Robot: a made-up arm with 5 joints.
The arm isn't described. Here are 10 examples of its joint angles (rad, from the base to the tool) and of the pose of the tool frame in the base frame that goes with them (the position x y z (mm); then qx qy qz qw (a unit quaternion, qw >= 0)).
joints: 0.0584 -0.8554 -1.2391 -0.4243 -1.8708
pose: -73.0 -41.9 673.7 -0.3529 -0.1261 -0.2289 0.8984
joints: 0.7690 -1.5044 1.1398 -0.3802 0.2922
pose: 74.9 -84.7 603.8 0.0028 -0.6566 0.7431 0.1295
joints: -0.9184 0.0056 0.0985 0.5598 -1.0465
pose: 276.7 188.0 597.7 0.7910 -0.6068 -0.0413 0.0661
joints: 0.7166 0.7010 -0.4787 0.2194 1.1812
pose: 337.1 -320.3 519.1 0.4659 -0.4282 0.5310 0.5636
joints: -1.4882 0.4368 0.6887 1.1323 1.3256
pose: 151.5 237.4 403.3 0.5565 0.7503 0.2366 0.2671
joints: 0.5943 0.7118 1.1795 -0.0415 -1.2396
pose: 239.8 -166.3 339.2 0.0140 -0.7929 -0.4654 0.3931
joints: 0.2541 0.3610 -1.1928 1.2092 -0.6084
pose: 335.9 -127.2 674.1 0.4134 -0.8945 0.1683 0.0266
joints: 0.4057 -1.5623 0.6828 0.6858 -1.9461
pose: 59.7 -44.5 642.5 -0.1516 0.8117 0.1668 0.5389
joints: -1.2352 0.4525 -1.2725 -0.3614 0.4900
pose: 205.6 196.6 696.8 -0.3443 0.4113 -0.5438 0.6454
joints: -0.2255 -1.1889 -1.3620 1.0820 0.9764
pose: -110.2 -123.0 620.6 0.1339 0.4643 -0.8565 0.1814
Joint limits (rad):
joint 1: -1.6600..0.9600
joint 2: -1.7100..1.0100
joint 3: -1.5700..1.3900
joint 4: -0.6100..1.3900
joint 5: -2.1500..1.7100
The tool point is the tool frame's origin. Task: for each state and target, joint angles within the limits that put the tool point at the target. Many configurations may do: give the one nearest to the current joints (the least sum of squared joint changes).
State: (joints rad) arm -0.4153 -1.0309 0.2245 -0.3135 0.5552
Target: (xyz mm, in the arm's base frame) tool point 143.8 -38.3 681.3
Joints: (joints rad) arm -0.6198 -1.1307 0.5437 -0.2852 0.4875
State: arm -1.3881 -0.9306 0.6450 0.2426 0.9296
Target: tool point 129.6 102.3 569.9
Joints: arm -1.5557 -1.0044 1.1893 0.3570 0.8671
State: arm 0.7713 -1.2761 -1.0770 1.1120 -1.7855
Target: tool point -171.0 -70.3 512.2
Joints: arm -0.0775 -1.5072 -1.4818 1.3101 -1.6416
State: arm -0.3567 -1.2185 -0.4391 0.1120 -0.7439
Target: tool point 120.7 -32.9 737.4
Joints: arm -0.6332 -0.8686 -0.1637 0.1654 -0.8192
